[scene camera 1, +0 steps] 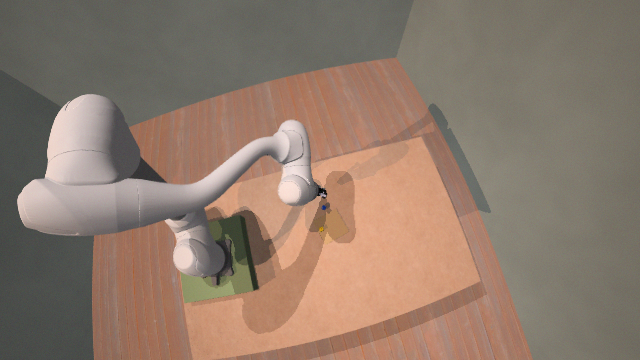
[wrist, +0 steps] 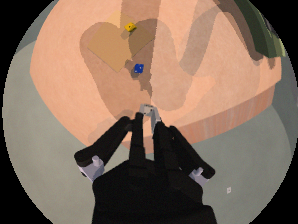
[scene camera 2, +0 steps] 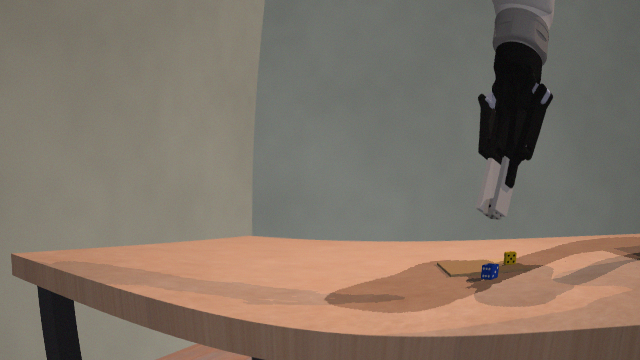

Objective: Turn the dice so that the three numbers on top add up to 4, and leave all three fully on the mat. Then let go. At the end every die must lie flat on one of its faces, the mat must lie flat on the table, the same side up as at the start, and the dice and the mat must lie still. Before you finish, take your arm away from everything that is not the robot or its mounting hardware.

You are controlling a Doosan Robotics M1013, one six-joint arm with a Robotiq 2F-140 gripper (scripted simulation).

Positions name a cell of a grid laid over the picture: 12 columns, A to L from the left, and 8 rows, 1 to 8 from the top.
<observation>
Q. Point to a tan mat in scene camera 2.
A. I6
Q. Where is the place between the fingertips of my gripper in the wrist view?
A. F4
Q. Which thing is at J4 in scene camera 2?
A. My gripper.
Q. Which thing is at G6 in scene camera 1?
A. A tan mat.
</observation>
